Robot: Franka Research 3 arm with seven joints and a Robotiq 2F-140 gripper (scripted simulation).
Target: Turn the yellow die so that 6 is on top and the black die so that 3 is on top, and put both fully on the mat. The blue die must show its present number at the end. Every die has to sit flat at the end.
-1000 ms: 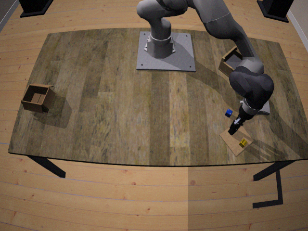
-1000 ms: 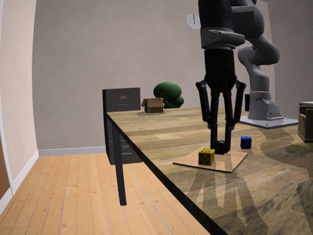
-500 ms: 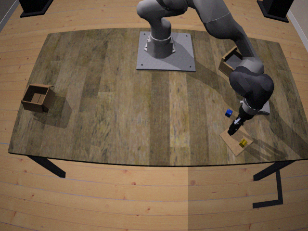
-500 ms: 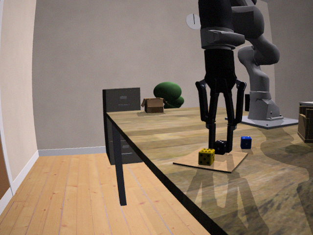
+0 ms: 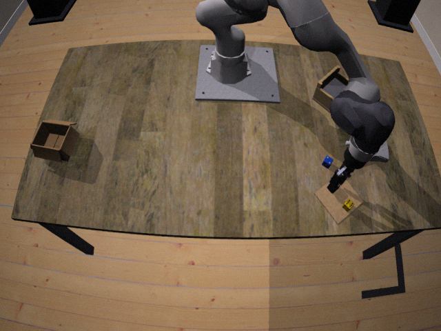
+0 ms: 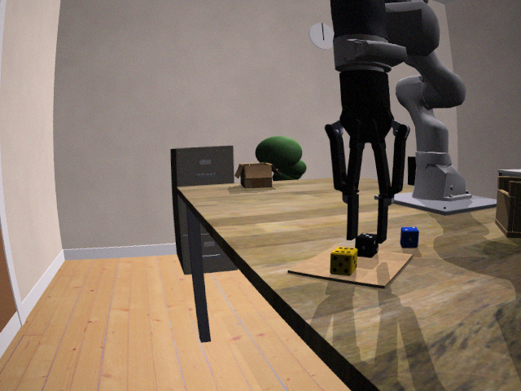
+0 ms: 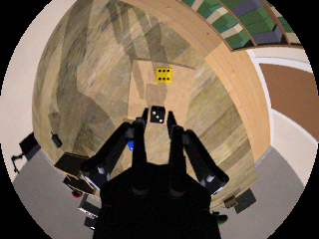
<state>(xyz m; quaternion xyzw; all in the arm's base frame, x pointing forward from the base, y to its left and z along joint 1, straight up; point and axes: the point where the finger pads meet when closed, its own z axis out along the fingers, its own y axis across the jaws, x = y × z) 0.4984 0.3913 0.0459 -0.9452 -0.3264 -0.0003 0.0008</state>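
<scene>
Now: hand 4 cm above the black die. Round my hand: tan mat (3 cm ahead, 3 cm to the left, 6 cm below); then blue die (10 cm behind, 1 cm to the right, 4 cm below); then yellow die (7 cm ahead, 5 cm to the left, 4 cm below).
</scene>
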